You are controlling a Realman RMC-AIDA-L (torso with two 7-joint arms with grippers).
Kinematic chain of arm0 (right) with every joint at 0, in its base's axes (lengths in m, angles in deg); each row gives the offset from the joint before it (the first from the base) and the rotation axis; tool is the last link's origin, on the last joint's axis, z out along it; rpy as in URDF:
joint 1: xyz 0 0 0.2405 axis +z
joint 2: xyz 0 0 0 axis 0.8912 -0.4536 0
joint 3: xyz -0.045 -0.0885 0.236 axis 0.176 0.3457 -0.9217
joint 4: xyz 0 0 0 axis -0.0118 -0.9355 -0.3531
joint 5: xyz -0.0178 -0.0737 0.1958 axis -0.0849 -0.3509 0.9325
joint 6: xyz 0 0 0 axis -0.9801 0.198 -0.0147
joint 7: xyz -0.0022 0 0.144 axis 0.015 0.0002 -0.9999
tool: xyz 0 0 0 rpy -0.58 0.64 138.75
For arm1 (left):
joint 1: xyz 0 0 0.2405 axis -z
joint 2: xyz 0 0 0 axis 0.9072 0.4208 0
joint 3: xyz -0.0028 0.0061 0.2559 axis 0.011 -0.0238 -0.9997
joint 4: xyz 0 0 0 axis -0.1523 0.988 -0.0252
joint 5: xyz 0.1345 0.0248 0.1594 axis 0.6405 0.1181 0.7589
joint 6: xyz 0 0 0 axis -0.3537 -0.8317 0.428
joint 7: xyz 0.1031 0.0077 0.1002 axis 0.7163 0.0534 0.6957
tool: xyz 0 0 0 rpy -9.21 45.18 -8.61
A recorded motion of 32 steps. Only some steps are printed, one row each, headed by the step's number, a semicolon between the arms.
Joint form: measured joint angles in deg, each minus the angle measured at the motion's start. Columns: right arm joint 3, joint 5, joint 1, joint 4, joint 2, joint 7, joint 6; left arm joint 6, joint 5, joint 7, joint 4, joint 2, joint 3, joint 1.
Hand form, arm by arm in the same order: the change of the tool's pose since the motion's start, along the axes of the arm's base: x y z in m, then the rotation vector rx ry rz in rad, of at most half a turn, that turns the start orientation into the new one. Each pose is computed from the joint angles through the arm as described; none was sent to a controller.
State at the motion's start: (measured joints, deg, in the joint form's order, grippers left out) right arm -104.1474 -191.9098 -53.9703 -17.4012 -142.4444 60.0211 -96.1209; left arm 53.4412 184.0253 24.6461 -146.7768 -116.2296 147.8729 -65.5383
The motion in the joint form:
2: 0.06 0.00 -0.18 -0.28 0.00 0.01 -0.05; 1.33 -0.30 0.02 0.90 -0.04 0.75 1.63
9: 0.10 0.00 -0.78 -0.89 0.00 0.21 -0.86; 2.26 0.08 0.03 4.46 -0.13 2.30 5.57
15: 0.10 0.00 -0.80 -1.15 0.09 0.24 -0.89; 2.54 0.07 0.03 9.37 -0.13 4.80 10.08
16: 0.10 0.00 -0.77 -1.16 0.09 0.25 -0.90; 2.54 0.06 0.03 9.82 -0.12 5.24 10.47
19: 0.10 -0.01 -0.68 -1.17 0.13 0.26 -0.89; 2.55 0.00 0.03 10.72 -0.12 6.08 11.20
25: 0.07 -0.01 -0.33 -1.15 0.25 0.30 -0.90; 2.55 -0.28 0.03 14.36 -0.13 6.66 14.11
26: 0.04 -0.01 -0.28 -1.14 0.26 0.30 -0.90; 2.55 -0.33 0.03 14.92 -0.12 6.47 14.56
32: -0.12 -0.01 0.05 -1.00 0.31 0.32 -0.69; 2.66 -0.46 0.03 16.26 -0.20 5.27 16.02
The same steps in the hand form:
2: -0.0005 -0.0007 -0.0004 0.0007 0.0036 0.0005; 0.0009 0.0041 -0.0011 -0.0167 0.0075 0.0007
9: -0.0016 -0.0036 0.0003 0.0131 0.0070 0.0041; -0.0009 0.0177 -0.0043 -0.0312 0.0341 0.0038
15: -0.0021 -0.0032 0.0007 0.0146 0.0086 0.0064; -0.0060 0.0361 -0.0052 -0.0337 0.0538 0.0218
16: -0.0023 -0.0030 0.0007 0.0147 0.0085 0.0071; -0.0069 0.0383 -0.0043 -0.0304 0.0547 0.0256
19: -0.0026 -0.0024 0.0009 0.0146 0.0078 0.0088; -0.0088 0.0423 -0.0026 -0.0250 0.0553 0.0337
25: -0.0034 -0.0002 0.0019 0.0154 0.0048 0.0145; -0.0105 0.0514 -0.0088 -0.0443 0.0655 0.0432
26: -0.0035 0.0001 0.0020 0.0158 0.0046 0.0150; -0.0103 0.0522 -0.0109 -0.0513 0.0683 0.0423
32: -0.0036 0.0021 0.0026 0.0150 0.0022 0.0158; -0.0058 0.0527 -0.0198 -0.0806 0.0781 0.0277

